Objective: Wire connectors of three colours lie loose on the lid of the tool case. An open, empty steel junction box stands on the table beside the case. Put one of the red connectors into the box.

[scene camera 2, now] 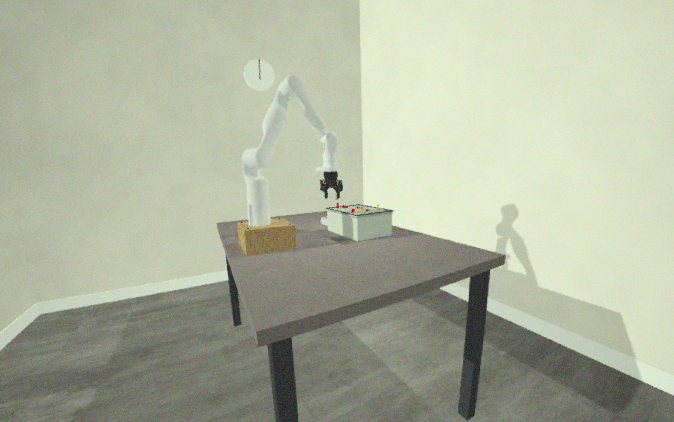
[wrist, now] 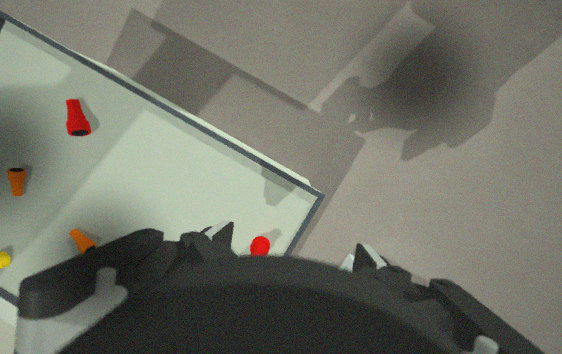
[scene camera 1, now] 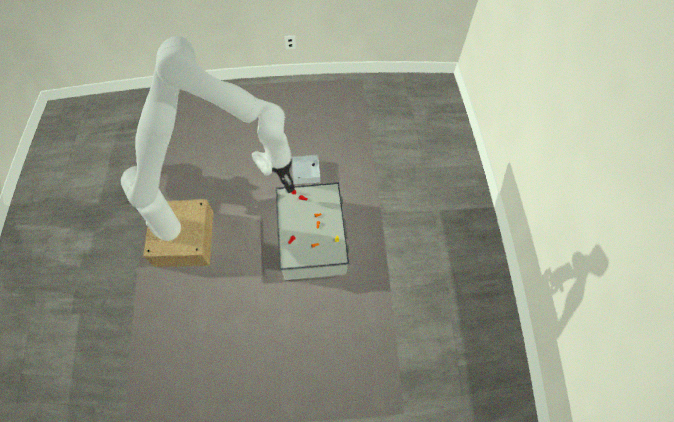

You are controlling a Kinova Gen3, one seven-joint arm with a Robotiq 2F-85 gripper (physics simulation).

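Observation:
My gripper is open and empty, a little above the near-box end of the tool case. A red connector stands upright on the lid; in the wrist view it shows between the fingertips, nearer the left one. A second red connector lies close beside it, hidden in the wrist view. A third red connector lies at the other end. The steel junction box stands beside the case, with no connector visible inside.
Orange connectors and a yellow connector lie on the lid. The arm stands on a wooden block on the table. The case's dark rim borders the lid.

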